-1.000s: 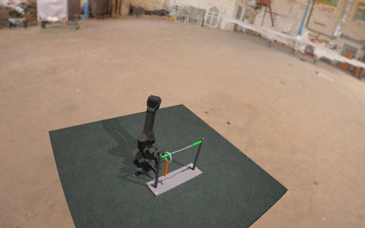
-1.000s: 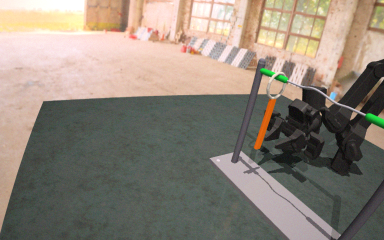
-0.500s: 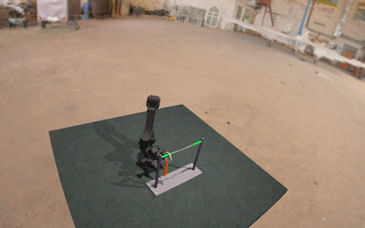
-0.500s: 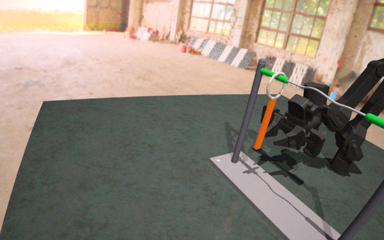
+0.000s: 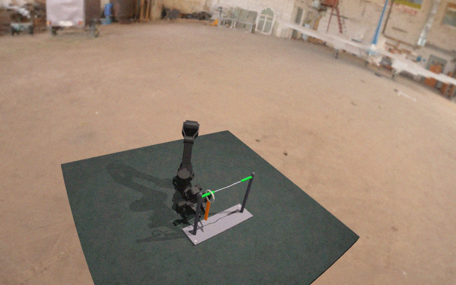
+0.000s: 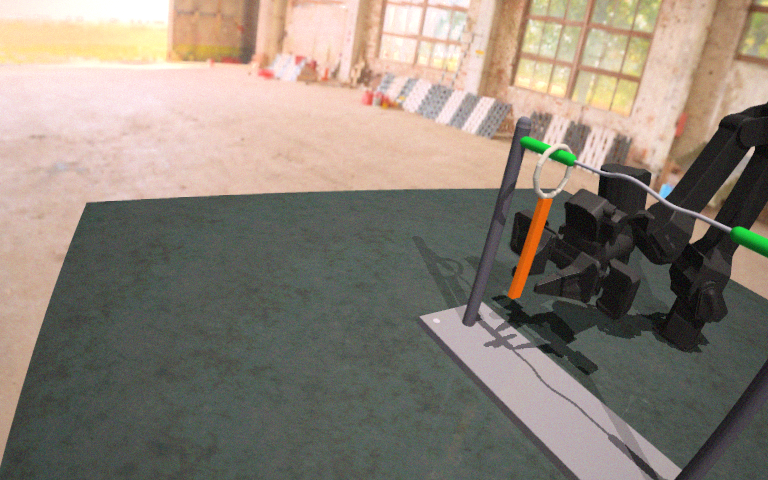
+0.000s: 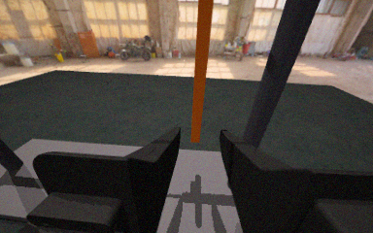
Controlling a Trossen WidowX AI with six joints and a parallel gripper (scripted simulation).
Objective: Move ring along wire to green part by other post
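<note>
The ring with orange handle lies 9 cm above my gripper tip and 1 cm ahead of it.
</note>
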